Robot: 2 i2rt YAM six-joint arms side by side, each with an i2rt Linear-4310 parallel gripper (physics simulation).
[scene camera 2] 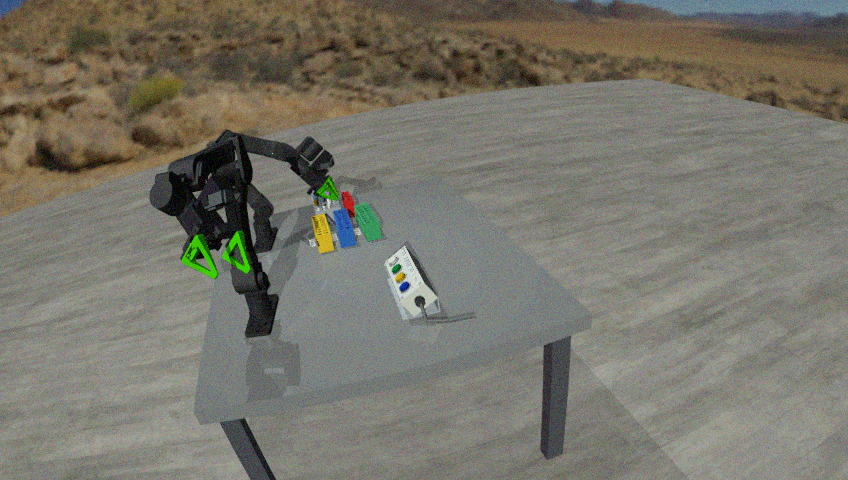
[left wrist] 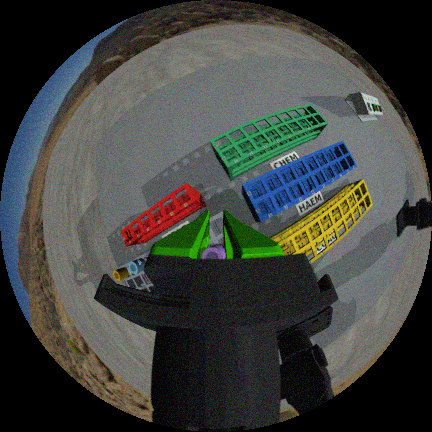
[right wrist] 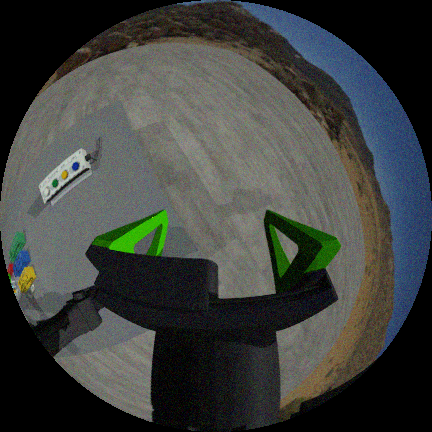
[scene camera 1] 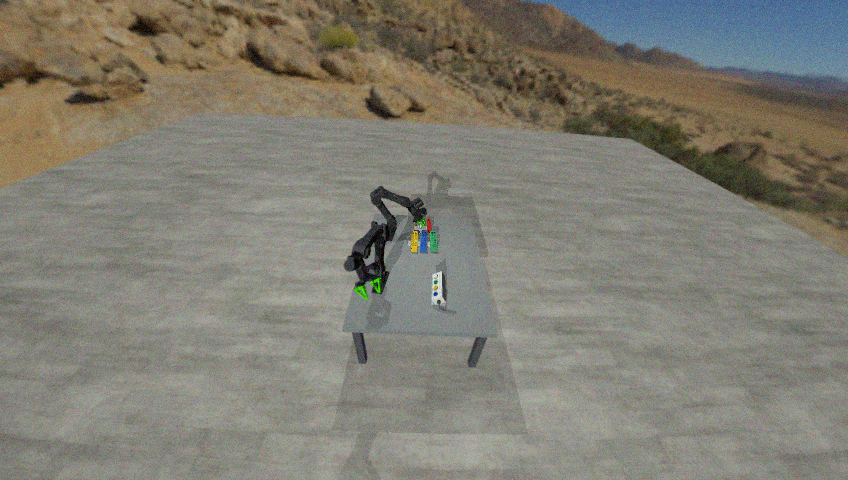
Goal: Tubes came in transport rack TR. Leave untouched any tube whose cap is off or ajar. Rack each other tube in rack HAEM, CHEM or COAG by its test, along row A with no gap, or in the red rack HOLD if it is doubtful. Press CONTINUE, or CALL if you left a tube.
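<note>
My left gripper is shut on a purple-capped tube above the grey transport rack TR; whether the tube's foot is still in the rack is hidden. An amber-capped tube and a light-blue-capped tube stand at that rack's end. The red rack is nearby. The green rack, blue rack and yellow rack stand side by side. CHEM and HAEM labels lie between them. My right gripper is open and empty.
A white console with white, green, yellow and blue buttons stands on the grey table, apart from the racks. Its cable trails toward the table's near side. My right arm hangs near the table's left edge in scene camera 2.
</note>
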